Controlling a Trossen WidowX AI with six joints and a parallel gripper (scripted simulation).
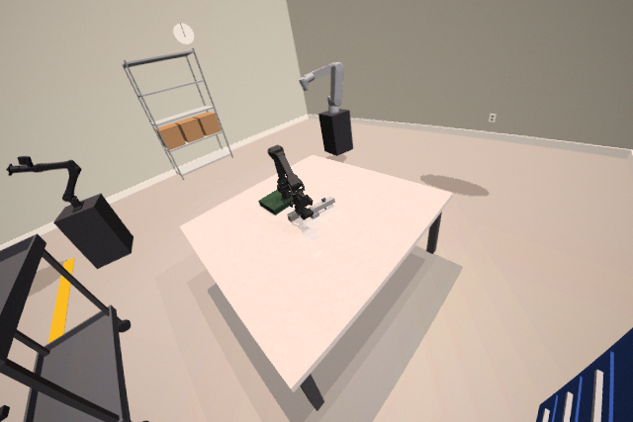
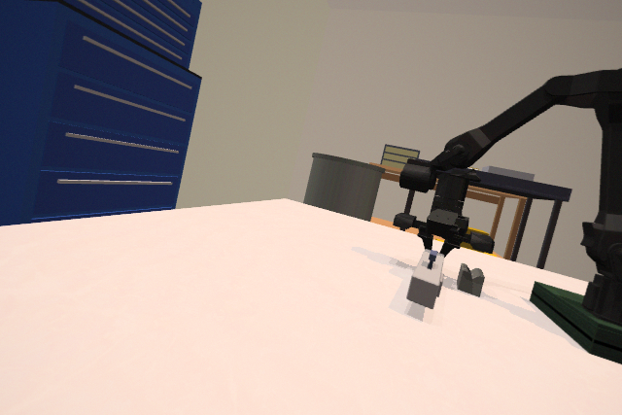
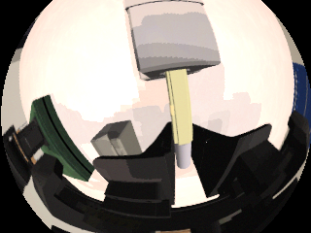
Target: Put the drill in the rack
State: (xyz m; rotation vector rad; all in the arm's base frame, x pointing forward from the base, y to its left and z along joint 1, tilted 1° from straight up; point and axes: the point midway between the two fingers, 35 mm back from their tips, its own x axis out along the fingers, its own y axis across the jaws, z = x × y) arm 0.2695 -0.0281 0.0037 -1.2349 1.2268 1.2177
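Right now my gripper tip is 4 cm to the right of the pale yellow drill and 3 cm below it. The rest, counted from my gripper tip: grey holder block (14 cm to the left, 2 cm above); then dark grey v-notched block (7 cm behind, 3 cm to the right); then small dark blue key (16 cm to the left, 4 cm above).
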